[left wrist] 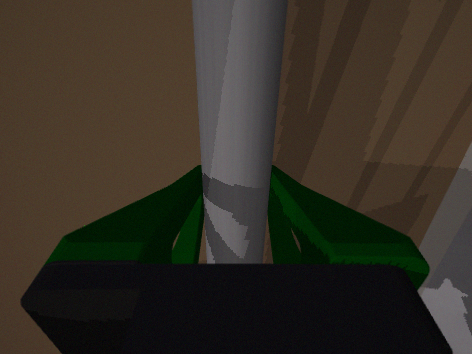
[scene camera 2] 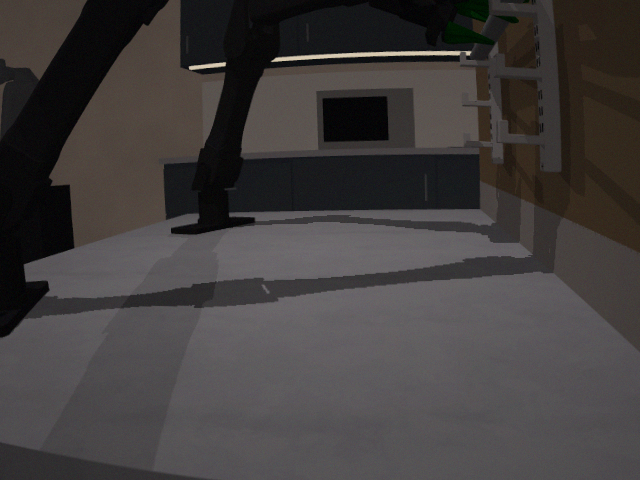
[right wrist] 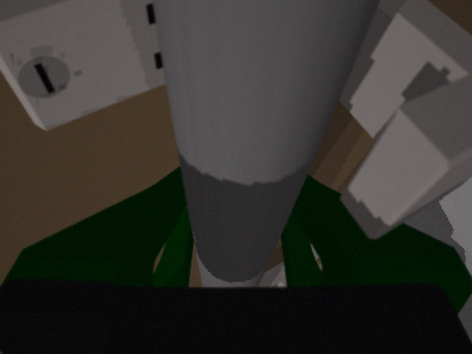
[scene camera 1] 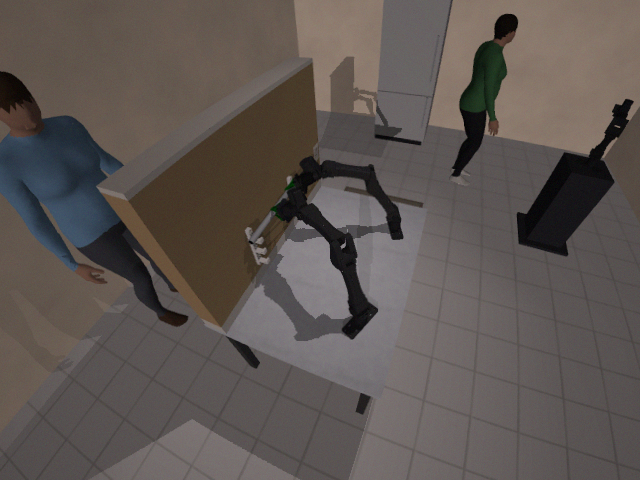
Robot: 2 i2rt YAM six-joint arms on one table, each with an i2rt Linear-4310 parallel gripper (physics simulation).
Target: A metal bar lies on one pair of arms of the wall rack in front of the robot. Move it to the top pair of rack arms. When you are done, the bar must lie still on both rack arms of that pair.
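The grey metal bar (scene camera 1: 263, 225) runs along the brown wall board, close to the white rack arms (scene camera 1: 255, 245). My left gripper (scene camera 1: 277, 209) is shut on the bar; in the left wrist view its green fingers (left wrist: 236, 214) clasp the bar (left wrist: 238, 105) on both sides. My right gripper (scene camera 1: 290, 183) is shut on the bar further along; in the right wrist view the fingers (right wrist: 238, 242) clasp the bar (right wrist: 248, 105), with white rack arms (right wrist: 385, 147) at the right. In scene camera 2 the rack arms (scene camera 2: 499, 105) stand at the right edge, and green fingers (scene camera 2: 470, 24) show at the top.
The brown wall board (scene camera 1: 218, 190) stands along the table's edge. Both arm bases (scene camera 1: 361, 319) sit on the grey table. A person in green (scene camera 1: 482, 95) stands near a tall cabinet (scene camera 1: 410, 67); a person in blue (scene camera 1: 99, 214) is at the left.
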